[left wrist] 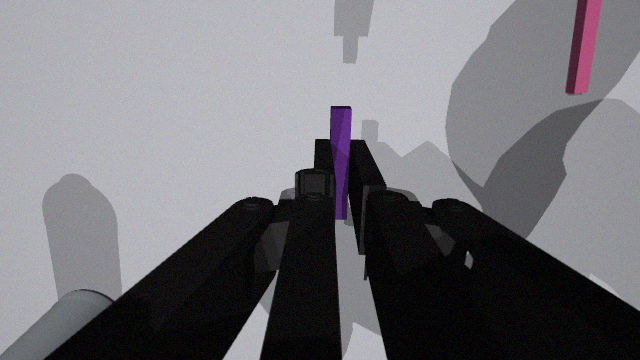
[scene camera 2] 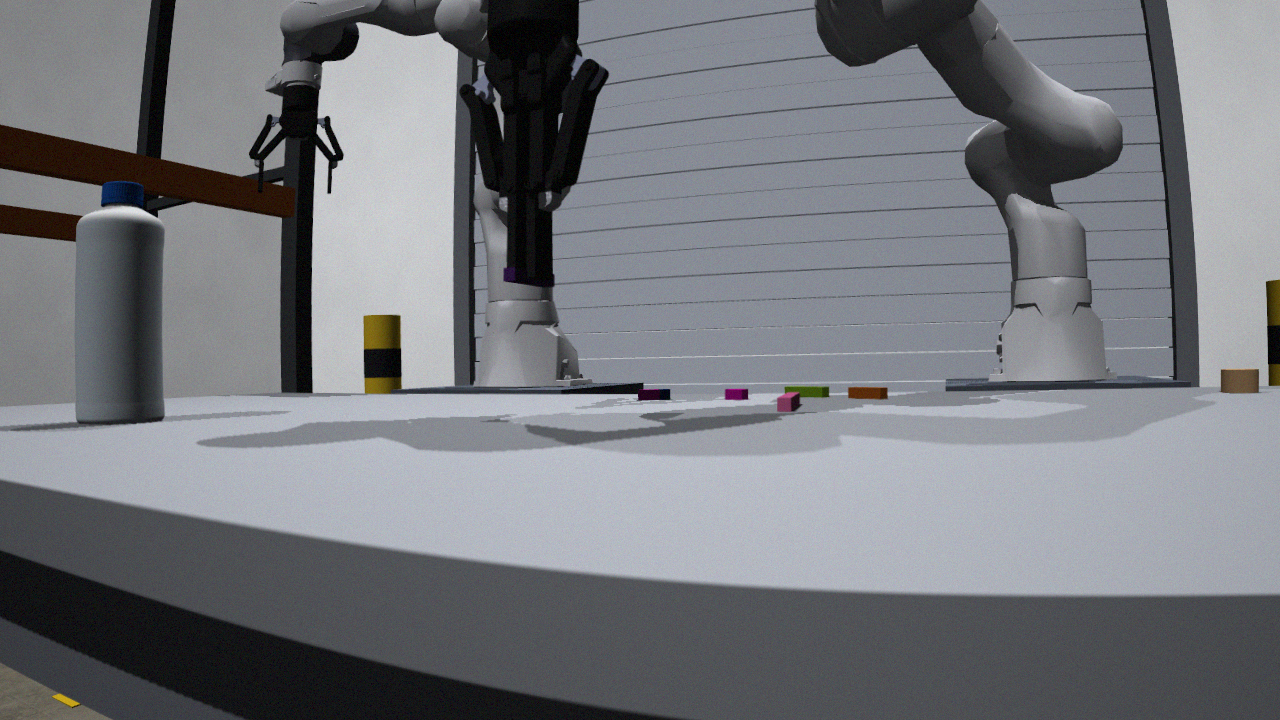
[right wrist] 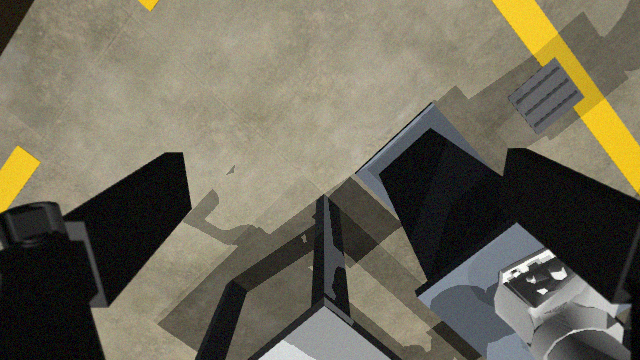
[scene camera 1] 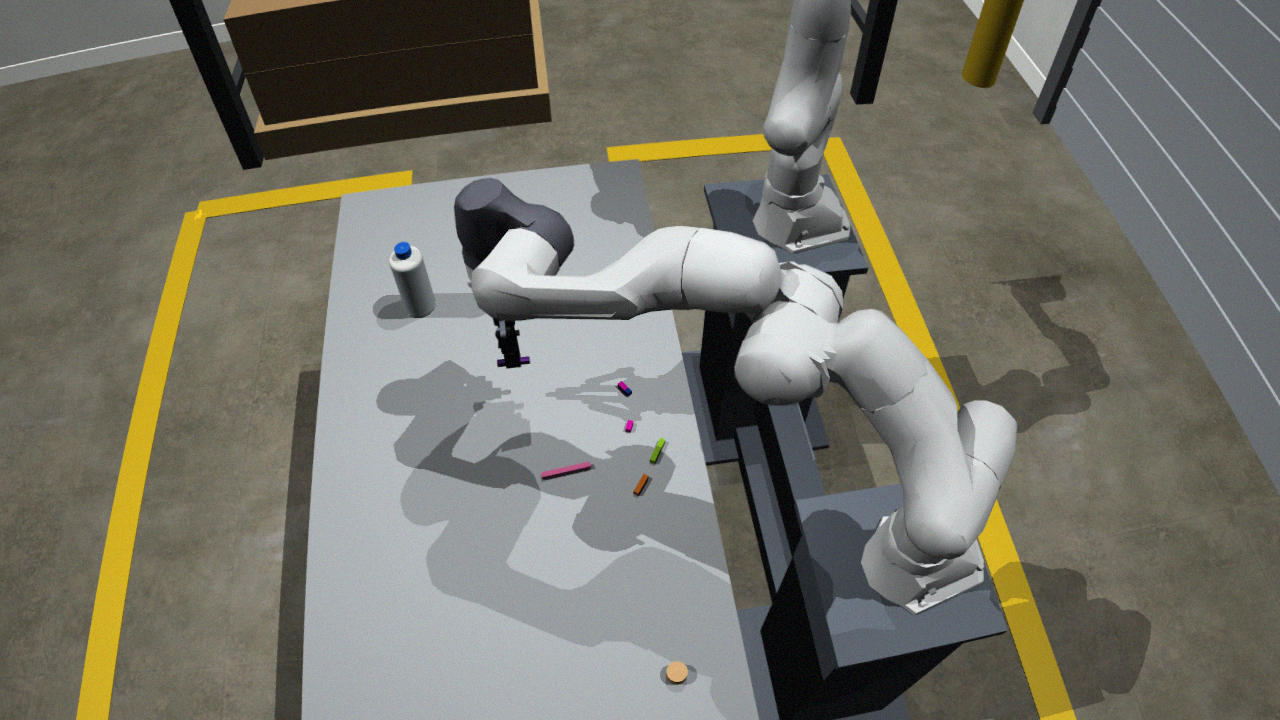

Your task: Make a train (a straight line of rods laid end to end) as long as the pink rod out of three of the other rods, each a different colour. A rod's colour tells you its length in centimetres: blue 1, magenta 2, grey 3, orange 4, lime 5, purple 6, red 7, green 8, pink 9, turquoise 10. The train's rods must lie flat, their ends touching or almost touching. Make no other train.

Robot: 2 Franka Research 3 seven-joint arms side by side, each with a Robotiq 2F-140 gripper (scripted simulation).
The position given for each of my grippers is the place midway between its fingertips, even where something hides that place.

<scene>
I see my left gripper (scene camera 2: 529, 279), my right gripper (scene camera 2: 294, 191) and a purple rod (left wrist: 340, 117).
My left gripper also shows in the left wrist view (left wrist: 338, 164) and in scene camera 1 (scene camera 1: 513, 362). My right gripper shows as well in the right wrist view (right wrist: 344, 179). The right wrist view misses the purple rod: it is out of frame.
</scene>
